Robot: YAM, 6 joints.
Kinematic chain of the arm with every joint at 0, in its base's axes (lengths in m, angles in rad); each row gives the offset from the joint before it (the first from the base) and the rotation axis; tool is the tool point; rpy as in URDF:
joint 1: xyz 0 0 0.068 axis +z
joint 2: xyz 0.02 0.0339 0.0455 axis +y
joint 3: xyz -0.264 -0.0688 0 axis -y
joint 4: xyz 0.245 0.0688 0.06 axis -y
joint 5: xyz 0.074 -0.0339 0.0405 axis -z
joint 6: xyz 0.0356 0 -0.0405 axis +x
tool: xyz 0 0 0 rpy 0 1.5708 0
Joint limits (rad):
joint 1: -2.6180..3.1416
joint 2: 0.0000..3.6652
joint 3: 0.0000..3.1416
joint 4: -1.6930..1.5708
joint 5: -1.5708..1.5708
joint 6: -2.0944..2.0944
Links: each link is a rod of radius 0.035 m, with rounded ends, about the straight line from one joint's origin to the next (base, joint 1, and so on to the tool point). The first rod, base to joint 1, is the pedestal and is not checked.
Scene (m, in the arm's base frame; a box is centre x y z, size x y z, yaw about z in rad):
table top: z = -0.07
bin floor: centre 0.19 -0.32 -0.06 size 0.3 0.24 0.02 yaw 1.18
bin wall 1: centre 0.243 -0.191 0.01 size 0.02 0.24 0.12 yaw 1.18
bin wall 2: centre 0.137 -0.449 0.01 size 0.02 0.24 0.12 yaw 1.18
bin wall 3: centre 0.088 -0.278 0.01 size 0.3 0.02 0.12 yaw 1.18
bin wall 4: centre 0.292 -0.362 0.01 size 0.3 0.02 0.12 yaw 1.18
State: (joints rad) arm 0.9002 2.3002 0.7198 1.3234 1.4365 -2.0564
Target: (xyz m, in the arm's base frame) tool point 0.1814 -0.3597 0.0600
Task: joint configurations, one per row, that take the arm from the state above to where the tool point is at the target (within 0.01 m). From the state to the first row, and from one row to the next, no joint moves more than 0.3 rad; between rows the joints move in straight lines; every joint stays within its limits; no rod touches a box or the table.
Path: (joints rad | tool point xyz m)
1: 0.6601 2.2350 0.7993 1.3729 1.4634 -2.0640 | 0.3004 0.1884 0.0818
2: 0.4201 2.1697 0.8787 1.4224 1.4902 -2.0716 | 0.3526 0.1187 0.1227
3: 0.1800 2.1045 0.9582 1.4718 1.5171 -2.0792 | 0.3820 0.0334 0.1665
4: -0.0600 2.0392 1.0377 1.5213 1.5439 -2.0868 | 0.3840 -0.0587 0.2123
5: -0.3001 1.9740 1.1172 1.5708 1.5708 -2.0944 | 0.3576 -0.1479 0.2589
6: -0.5388 2.0269 1.0880 1.4986 1.5226 -2.0817 | 0.3196 -0.2325 0.2285
7: -0.7775 2.0798 1.0587 1.4265 1.4743 -2.0691 | 0.2595 -0.3051 0.1970
8: -1.0161 2.1328 1.0295 1.3543 1.4261 -2.0564 | 0.1814 -0.3597 0.1649
9: -1.0164 2.3917 1.0252 1.2950 1.4049 -2.0564 | 0.1814 -0.3597 0.0600

